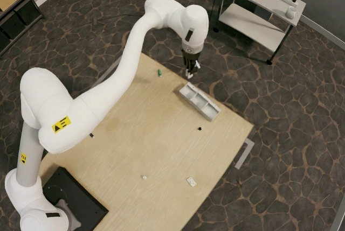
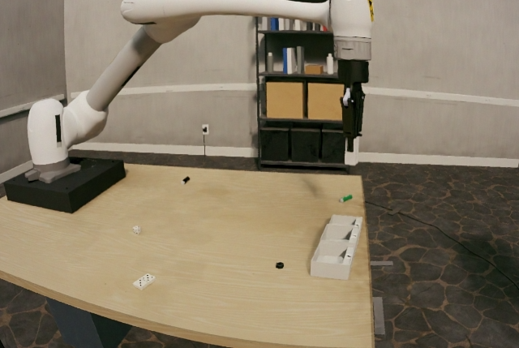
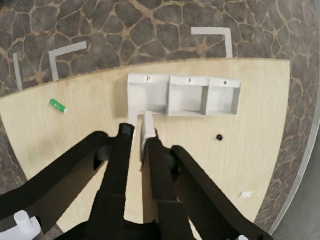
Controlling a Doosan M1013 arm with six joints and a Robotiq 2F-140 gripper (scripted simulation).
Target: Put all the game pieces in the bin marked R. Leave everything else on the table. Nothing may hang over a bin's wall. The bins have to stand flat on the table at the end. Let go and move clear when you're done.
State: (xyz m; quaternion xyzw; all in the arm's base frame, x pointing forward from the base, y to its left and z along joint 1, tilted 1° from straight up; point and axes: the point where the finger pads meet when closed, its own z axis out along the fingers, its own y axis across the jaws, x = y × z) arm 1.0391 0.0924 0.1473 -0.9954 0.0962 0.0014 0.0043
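Now: hand 350 mm past the white domino, 390 mm to the left of it and 210 mm above it. Round my hand: small black ring: 110 mm behind, 210 mm to the right, 210 mm below; green battery: 30 mm behind, 200 mm to the left, 210 mm below; bin: 100 mm to the right, 200 mm below.
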